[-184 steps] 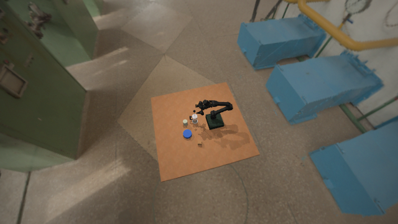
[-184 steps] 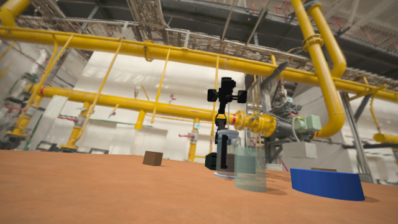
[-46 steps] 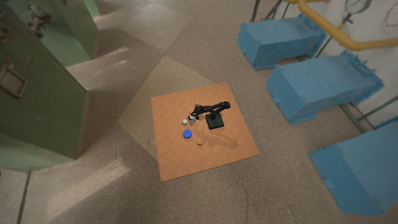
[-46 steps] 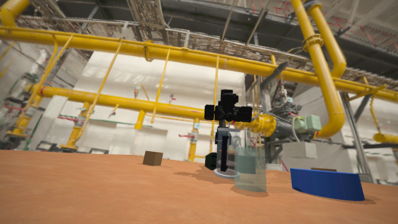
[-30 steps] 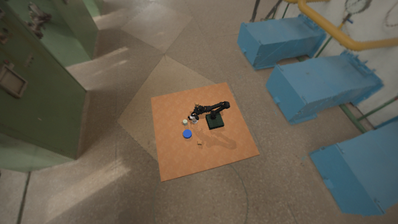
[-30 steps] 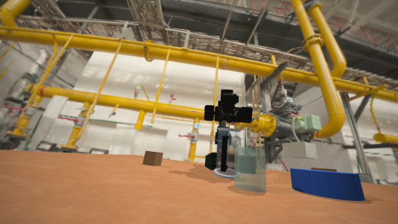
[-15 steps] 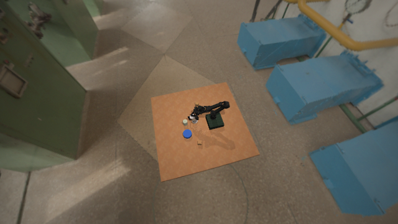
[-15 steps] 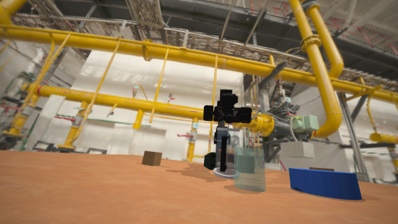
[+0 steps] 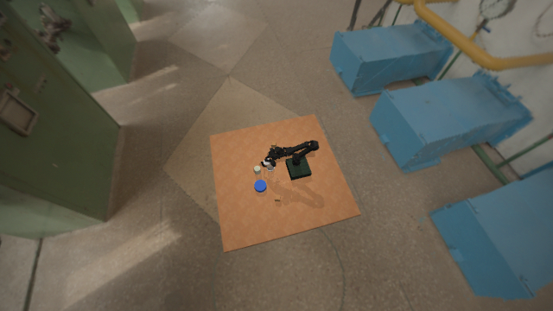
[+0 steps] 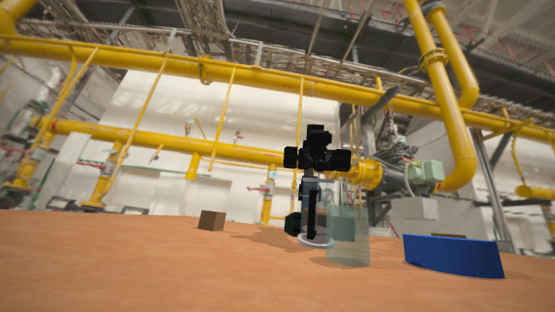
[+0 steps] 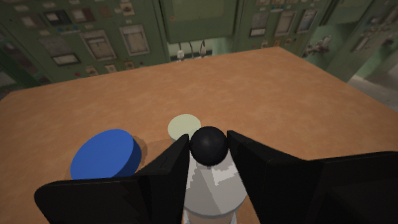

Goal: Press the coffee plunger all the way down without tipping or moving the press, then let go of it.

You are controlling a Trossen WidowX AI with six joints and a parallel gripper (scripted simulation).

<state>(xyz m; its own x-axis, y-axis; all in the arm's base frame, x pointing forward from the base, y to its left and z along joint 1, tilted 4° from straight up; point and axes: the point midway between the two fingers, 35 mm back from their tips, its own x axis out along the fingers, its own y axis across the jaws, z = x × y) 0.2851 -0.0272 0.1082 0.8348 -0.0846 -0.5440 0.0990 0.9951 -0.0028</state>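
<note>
Right now the coffee press is 10 mm behind my gripper tip and 90 mm below it.
</note>
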